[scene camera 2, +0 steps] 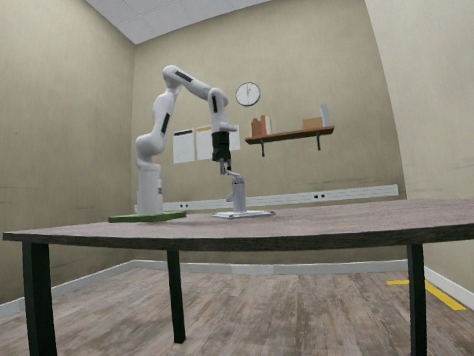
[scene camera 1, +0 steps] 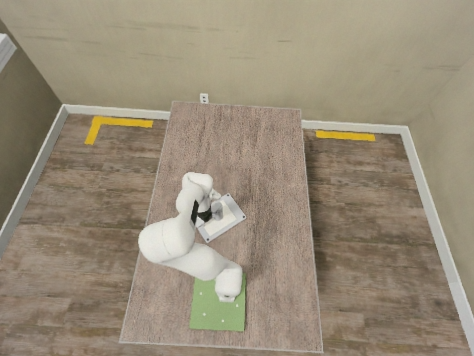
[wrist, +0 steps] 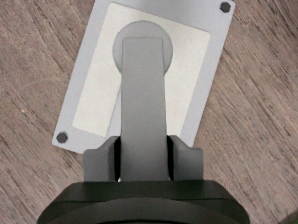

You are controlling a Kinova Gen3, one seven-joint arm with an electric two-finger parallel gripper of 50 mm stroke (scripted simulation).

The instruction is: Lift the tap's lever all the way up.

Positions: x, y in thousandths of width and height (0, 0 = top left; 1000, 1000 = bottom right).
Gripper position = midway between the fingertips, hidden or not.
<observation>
I see my gripper (wrist: 485, 676) and a grey tap (wrist: 341, 417).
</observation>
